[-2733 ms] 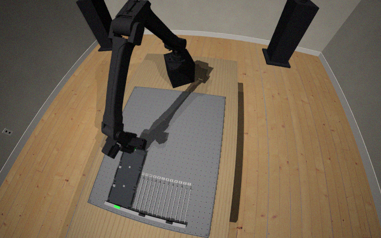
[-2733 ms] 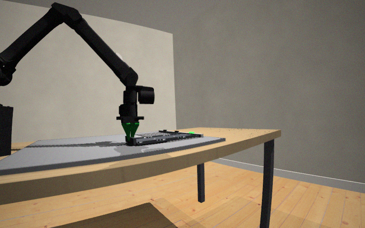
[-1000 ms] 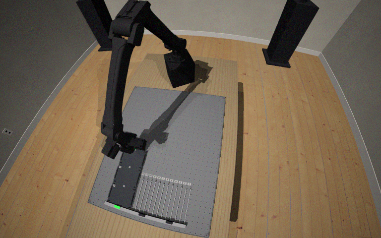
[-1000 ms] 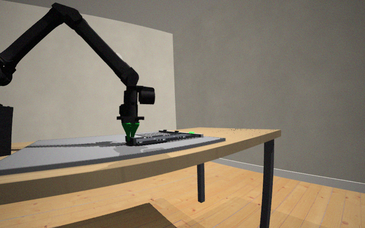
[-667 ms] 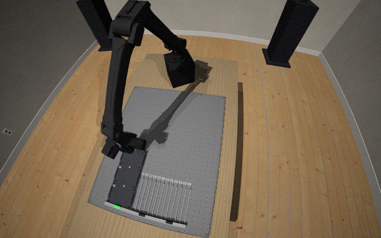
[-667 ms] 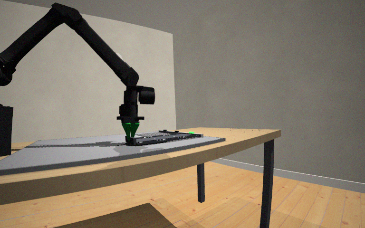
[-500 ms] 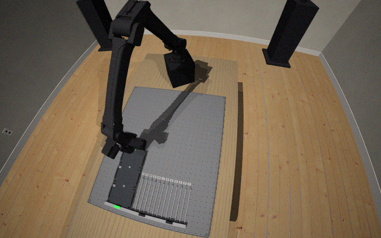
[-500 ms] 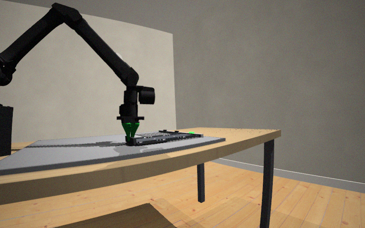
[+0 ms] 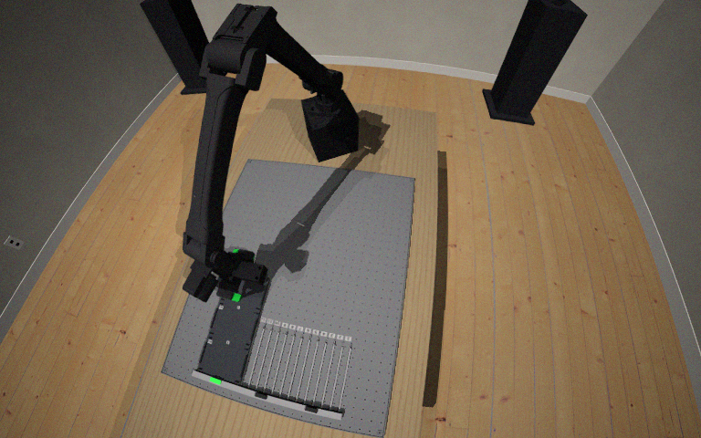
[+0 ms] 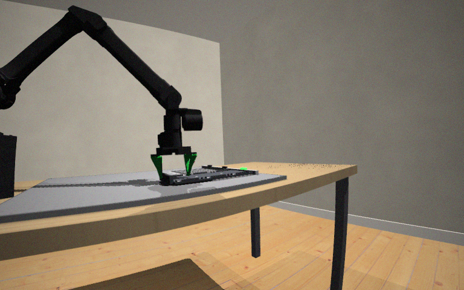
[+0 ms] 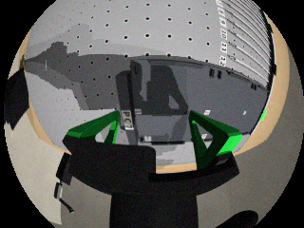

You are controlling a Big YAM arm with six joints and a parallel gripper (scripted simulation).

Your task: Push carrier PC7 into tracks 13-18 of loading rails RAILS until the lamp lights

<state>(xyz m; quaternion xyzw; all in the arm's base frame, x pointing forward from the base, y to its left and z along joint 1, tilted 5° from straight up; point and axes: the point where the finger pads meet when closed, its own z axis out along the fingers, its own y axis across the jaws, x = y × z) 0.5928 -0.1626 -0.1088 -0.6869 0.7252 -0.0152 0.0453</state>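
My hand is 13 cm short of the carrier PC7, 1 cm to the left of it and 1 cm above it.
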